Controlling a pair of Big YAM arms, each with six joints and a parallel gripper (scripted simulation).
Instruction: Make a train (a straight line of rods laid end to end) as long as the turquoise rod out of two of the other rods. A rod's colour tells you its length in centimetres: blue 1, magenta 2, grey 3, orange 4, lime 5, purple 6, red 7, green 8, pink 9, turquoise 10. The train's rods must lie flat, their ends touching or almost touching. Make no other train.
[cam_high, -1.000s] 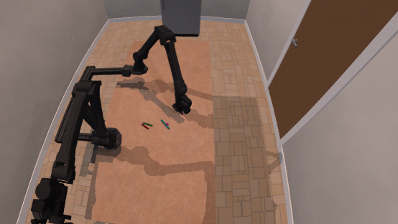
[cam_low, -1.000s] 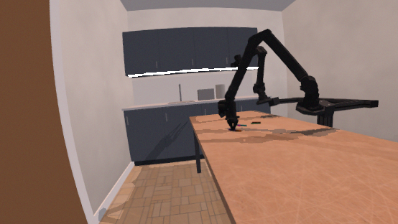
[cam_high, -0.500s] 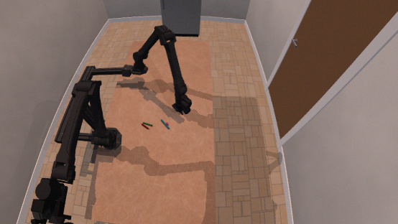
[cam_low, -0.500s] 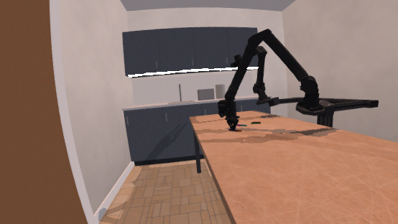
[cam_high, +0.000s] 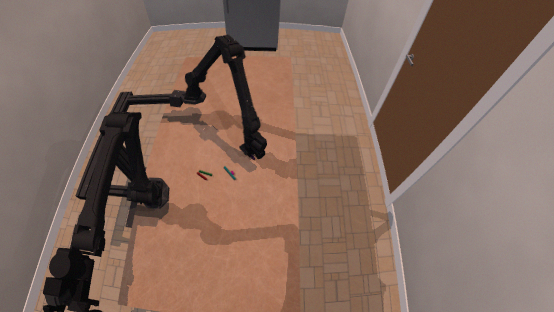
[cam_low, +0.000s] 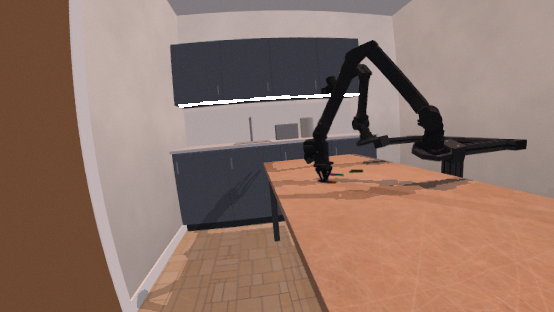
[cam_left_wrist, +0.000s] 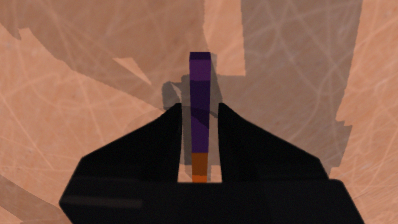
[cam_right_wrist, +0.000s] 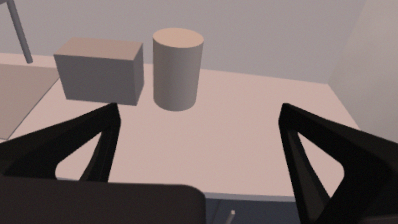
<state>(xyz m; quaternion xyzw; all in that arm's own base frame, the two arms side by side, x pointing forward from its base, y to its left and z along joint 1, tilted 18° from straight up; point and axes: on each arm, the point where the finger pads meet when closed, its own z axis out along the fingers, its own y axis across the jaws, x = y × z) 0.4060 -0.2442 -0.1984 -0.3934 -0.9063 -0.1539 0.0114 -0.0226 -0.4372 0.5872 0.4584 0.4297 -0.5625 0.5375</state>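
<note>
Now: left hand 30 mm past the orange rod and 30 mm to the right of it. Also, from my left hand: red rod: 250 mm behind, 180 mm to the right; then green rod: 230 mm behind, 160 mm to the right; then turquoise rod: 90 mm behind, 130 mm to the right.
</note>
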